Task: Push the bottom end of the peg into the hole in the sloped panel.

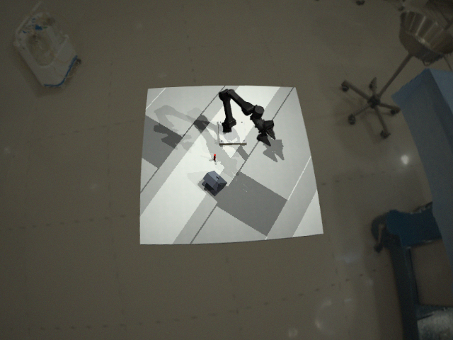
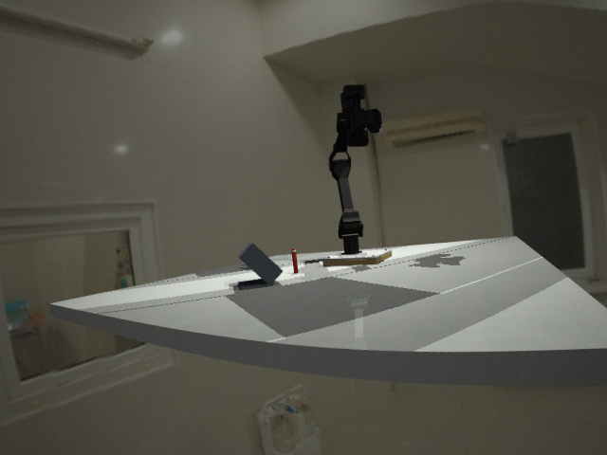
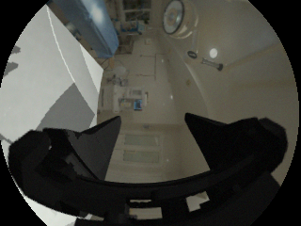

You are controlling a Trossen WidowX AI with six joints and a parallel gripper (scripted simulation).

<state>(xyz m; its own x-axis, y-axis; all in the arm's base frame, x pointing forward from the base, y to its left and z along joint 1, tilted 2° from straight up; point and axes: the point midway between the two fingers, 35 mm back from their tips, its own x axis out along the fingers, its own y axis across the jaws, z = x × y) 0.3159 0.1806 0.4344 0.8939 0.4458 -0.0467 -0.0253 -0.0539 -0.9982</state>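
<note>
The red peg lies 40 cm below my gripper tip, 32 cm to the right of it and 11 cm behind it. The rest, counted from my gripper tip: sloped panel (39 cm below, 33 cm to the right, 8 cm ahead).
</note>
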